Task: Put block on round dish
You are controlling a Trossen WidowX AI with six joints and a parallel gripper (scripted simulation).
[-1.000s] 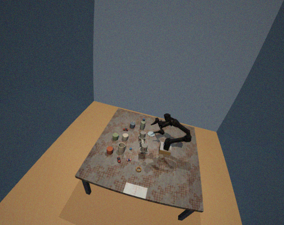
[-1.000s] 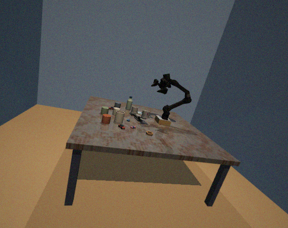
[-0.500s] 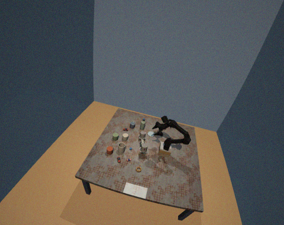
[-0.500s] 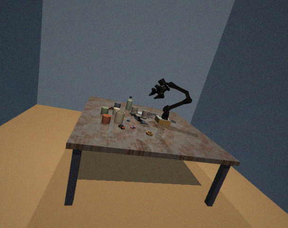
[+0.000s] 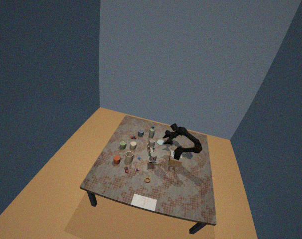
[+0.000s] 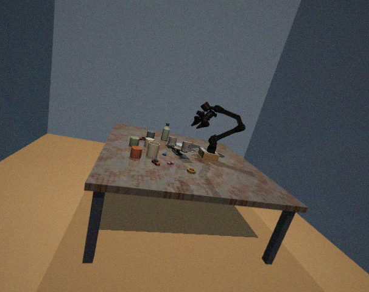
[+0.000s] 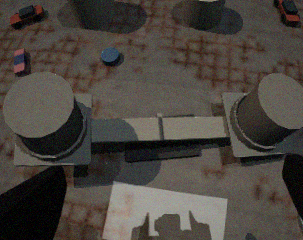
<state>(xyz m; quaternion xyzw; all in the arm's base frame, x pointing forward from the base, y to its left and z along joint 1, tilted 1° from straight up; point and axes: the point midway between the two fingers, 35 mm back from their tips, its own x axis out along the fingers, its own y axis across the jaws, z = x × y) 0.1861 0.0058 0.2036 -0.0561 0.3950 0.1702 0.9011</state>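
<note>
Now: the grey cup 140 mm ahead of my gripper tip, 100 mm to the right of it and 180 mm below it. Round my gripper tip: pale blue round dish 50 mm ahead, 220 mm to the right, 230 mm below; then small balance 90 mm ahead, 40 mm to the left, 200 mm below; then pale green block 140 mm ahead, 80 mm to the right, 190 mm below.
</note>
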